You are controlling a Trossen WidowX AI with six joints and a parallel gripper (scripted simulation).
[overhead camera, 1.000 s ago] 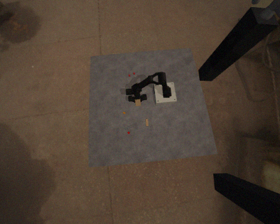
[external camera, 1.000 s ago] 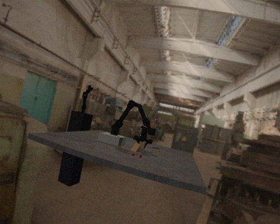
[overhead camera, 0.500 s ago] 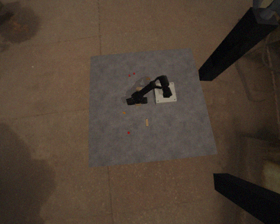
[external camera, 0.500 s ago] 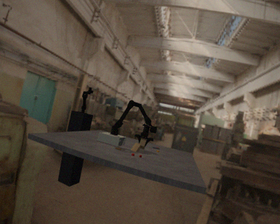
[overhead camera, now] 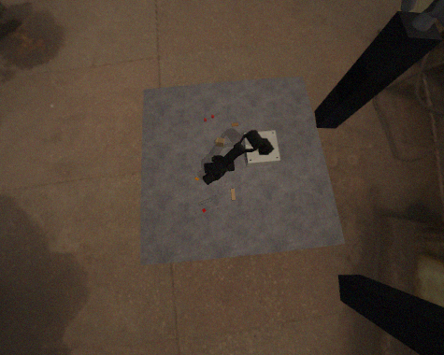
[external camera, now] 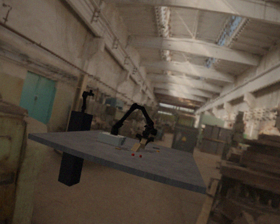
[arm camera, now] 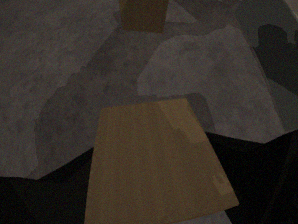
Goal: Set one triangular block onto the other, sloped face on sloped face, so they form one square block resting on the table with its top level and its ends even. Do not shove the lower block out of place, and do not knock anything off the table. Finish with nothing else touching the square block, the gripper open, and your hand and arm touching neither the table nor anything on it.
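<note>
My gripper tip is 10 mm below the tan triangular block. From my gripper tip the other things lie so: orange bit: 150 mm ahead, 100 mm to the left, 40 mm below.
</note>
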